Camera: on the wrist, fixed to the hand. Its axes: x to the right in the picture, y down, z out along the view.
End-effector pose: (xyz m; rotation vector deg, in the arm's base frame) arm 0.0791 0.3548 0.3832 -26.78 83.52 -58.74
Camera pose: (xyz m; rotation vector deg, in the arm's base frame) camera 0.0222 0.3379 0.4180 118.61 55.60 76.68
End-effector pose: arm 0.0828 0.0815 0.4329 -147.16 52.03 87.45
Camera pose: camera 0.1450 0.1105 0.4386 -18.03 -111.02 34.05
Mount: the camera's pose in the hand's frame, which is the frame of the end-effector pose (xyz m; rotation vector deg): 0.0037 -0.0529 -0.0439 7.47 53.63 171.54
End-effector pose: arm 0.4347 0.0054 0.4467 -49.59 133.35 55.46
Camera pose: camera 0.4615 -0.0580 0.4487 -95.71 -51.89 -12.89
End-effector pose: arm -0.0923 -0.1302 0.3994 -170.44 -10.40 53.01
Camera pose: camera -0.0699 -0.0766 0.4364 22.81 -146.04 42.88
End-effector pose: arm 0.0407 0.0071 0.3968 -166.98 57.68 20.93
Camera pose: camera 0.0851 0.0418 0.4364 -44.59 -147.44 44.88
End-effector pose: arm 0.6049 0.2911 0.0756 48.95 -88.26 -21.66
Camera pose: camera 0.6625 0.2637 0.0498 -84.02 -26.35 108.87
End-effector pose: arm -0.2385 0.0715 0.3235 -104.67 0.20 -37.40
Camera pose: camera -0.2709 0.0509 0.3807 16.27 136.74 46.79
